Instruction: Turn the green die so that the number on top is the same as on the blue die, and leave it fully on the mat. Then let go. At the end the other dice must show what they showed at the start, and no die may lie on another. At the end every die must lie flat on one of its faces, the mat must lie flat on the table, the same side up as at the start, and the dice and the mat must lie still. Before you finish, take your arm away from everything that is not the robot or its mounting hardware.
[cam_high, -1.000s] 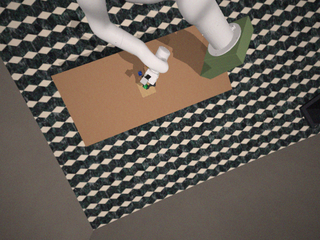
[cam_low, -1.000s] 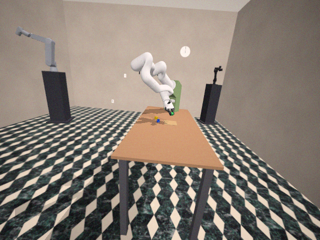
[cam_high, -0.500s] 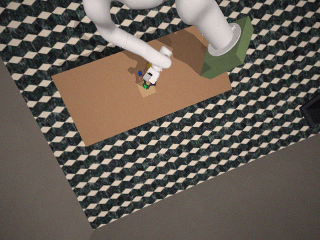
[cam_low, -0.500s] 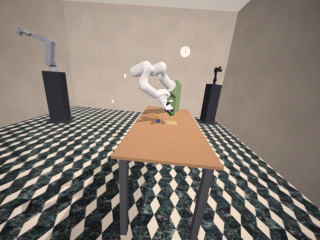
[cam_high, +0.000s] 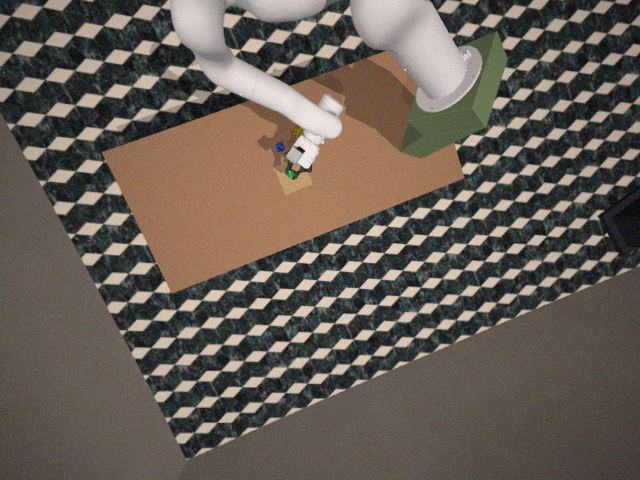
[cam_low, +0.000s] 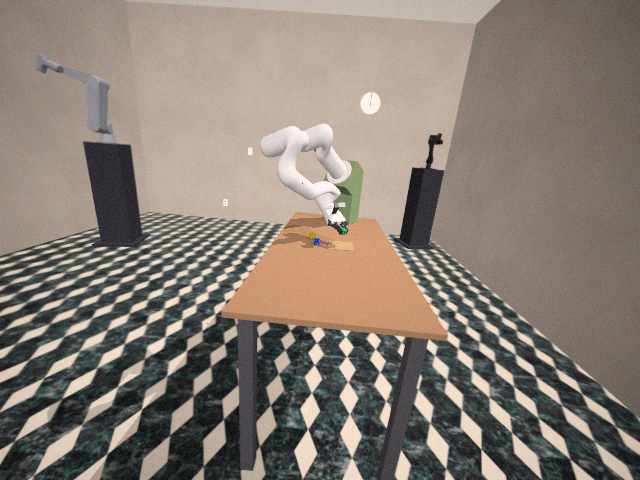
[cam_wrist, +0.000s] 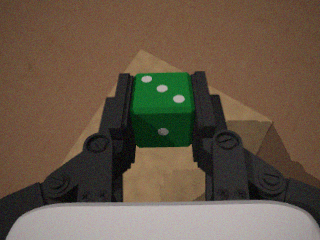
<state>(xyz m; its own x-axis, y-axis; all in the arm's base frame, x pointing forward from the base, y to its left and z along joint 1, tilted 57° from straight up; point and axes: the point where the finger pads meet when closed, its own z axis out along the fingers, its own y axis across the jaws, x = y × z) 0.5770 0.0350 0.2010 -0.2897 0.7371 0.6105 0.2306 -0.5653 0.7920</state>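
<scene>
The tan mat is 90 mm below my hand. Round my hand: green die 10 mm ahead; then blue die 30 mm behind, 130 mm to the right, 80 mm below; then yellow die 140 mm behind, 140 mm to the right, 80 mm below.
</scene>
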